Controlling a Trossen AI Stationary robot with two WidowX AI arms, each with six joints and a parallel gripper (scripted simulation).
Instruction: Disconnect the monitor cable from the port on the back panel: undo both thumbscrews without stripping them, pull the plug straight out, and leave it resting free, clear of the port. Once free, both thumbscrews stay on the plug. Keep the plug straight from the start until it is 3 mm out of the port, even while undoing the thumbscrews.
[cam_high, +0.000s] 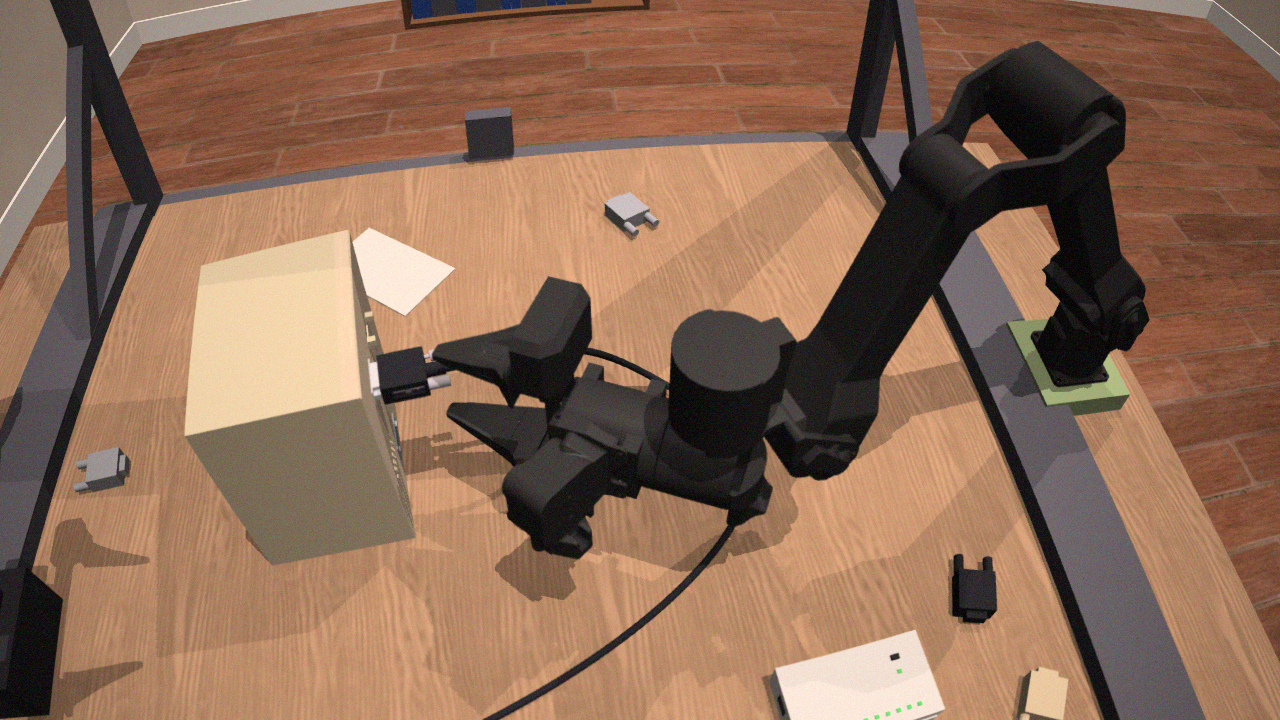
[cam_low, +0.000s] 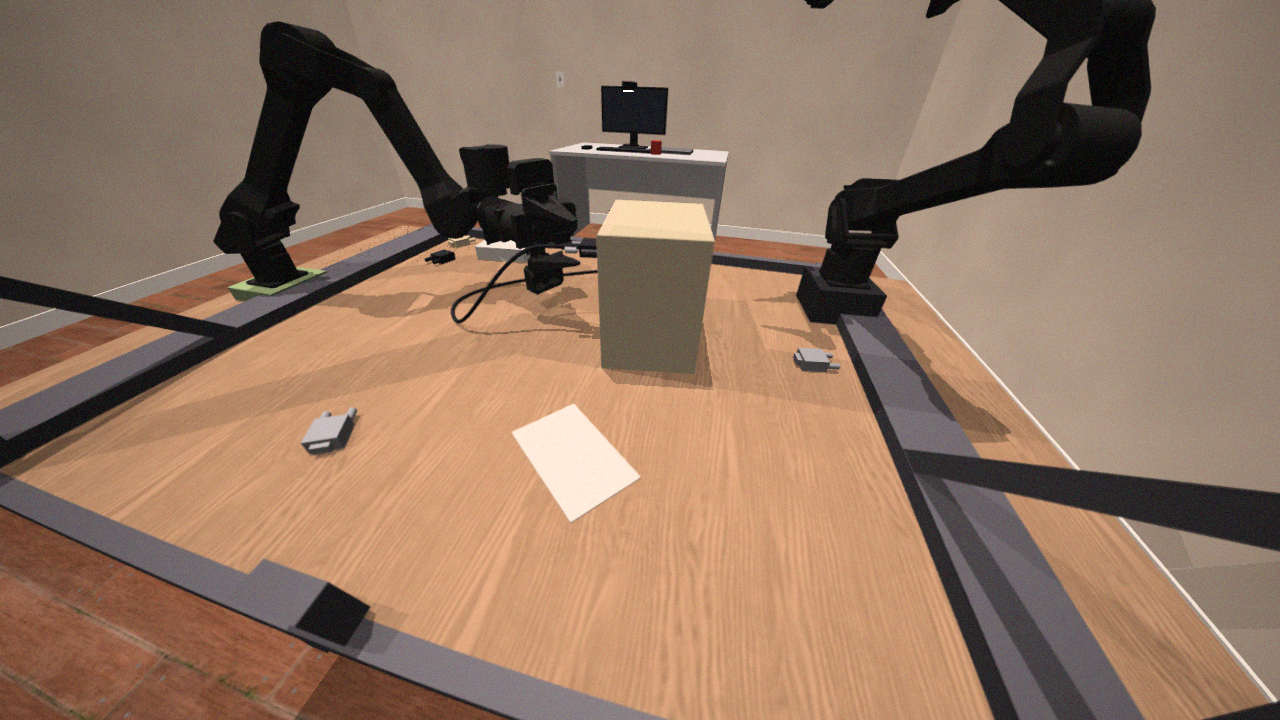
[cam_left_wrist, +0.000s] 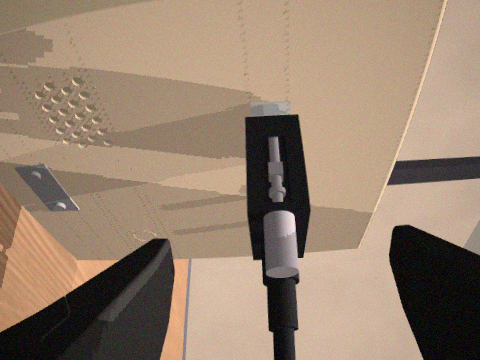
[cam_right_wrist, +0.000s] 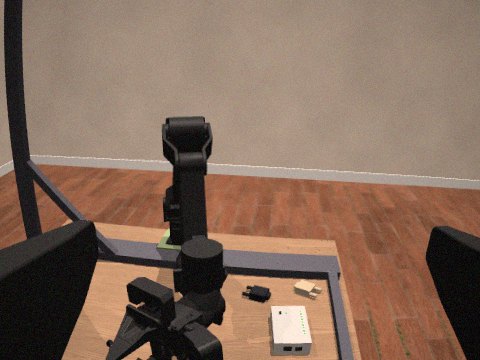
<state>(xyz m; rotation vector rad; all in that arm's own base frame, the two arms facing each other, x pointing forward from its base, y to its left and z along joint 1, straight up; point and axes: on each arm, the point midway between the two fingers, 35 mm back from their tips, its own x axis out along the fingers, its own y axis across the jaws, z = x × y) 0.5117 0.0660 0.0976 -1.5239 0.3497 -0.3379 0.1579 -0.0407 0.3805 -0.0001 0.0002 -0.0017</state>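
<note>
The black monitor plug lies 40 mm to the right of my left hand and 30 mm behind it. The rest, counted from my left hand: white device 250 mm ahead, 170 mm to the left, 110 mm below; then white sheet 280 mm behind, 120 mm below, 60 mm to the right; then beige box 130 mm to the right, 60 mm behind, 40 mm below.
</note>
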